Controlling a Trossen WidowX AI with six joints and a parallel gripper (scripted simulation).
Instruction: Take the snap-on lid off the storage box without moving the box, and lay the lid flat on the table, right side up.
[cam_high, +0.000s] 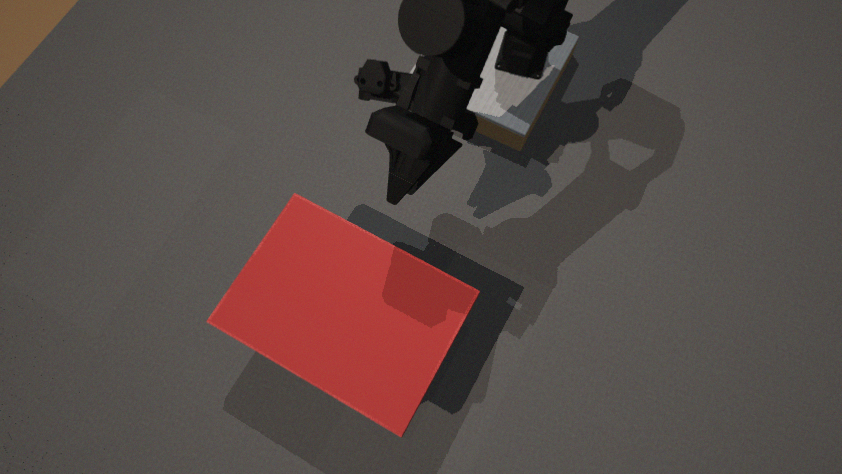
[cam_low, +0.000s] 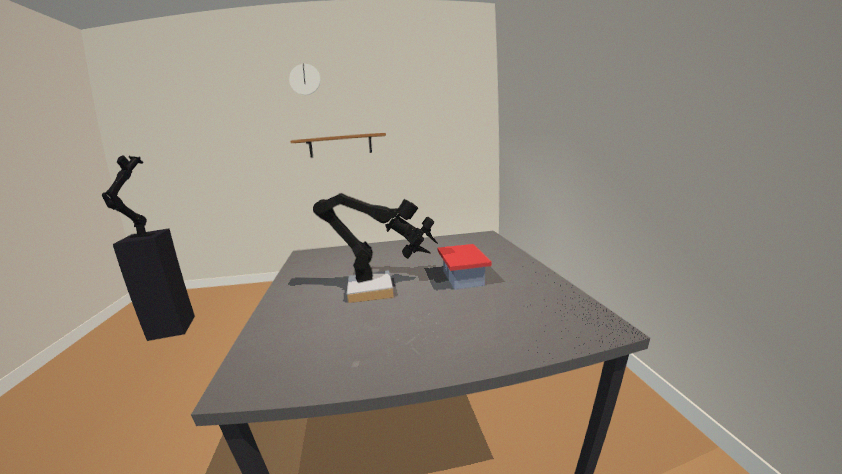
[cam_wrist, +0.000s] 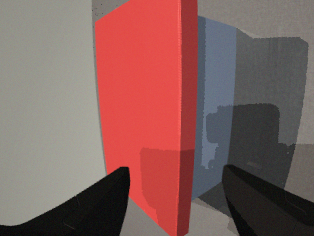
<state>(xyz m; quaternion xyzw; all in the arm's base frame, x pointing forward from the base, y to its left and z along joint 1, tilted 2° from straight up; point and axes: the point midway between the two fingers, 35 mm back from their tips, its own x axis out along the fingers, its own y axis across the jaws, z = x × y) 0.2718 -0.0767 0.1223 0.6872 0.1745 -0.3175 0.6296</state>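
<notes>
My gripper tip is 120 mm short of the red lid, 30 mm to the left of it and 50 mm above it. Also, from my gripper tip: grey-blue storage box: 120 mm ahead, 30 mm to the right, 100 mm below.
</notes>
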